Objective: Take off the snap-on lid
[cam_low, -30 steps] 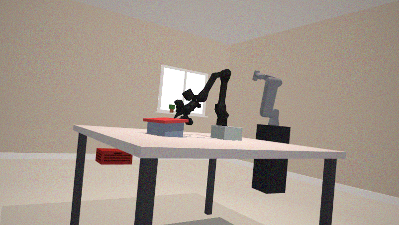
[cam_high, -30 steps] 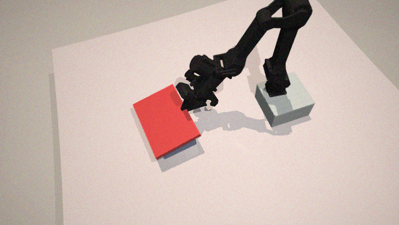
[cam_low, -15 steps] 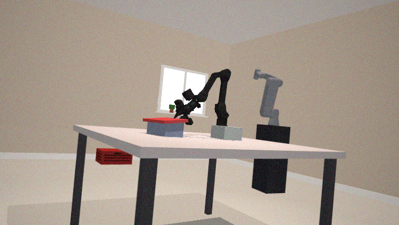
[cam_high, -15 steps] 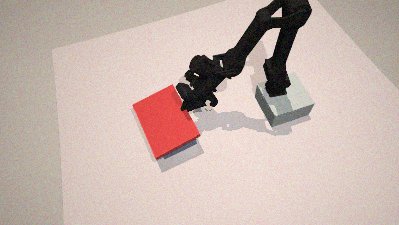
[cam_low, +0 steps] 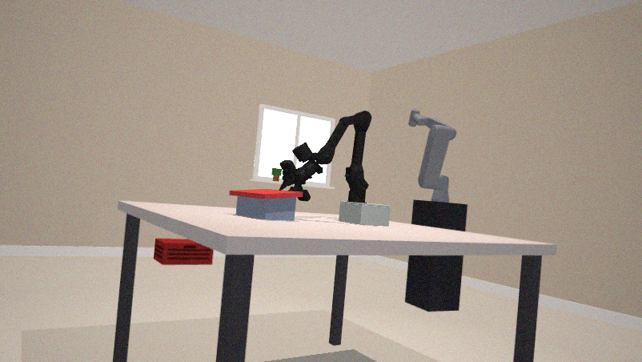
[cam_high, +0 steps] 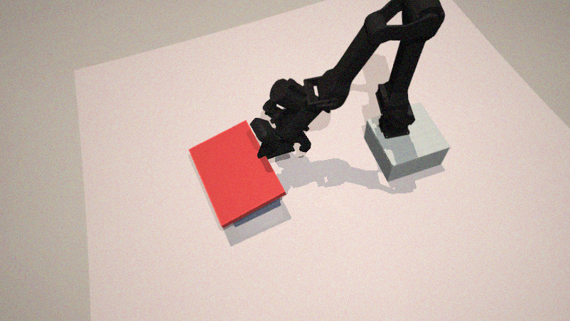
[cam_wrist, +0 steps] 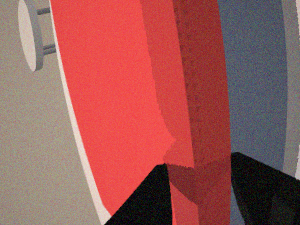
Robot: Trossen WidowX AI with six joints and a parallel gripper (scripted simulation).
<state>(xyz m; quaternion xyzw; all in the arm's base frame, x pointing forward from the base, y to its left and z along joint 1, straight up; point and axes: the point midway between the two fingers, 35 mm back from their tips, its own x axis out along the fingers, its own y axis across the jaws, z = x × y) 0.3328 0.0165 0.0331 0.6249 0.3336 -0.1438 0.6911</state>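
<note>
My gripper tip is now 70 mm short of the red lid and 20 mm to the right of it. Round my gripper tip: blue-grey storage box: 70 mm ahead, 50 mm below, 20 mm to the left.
</note>
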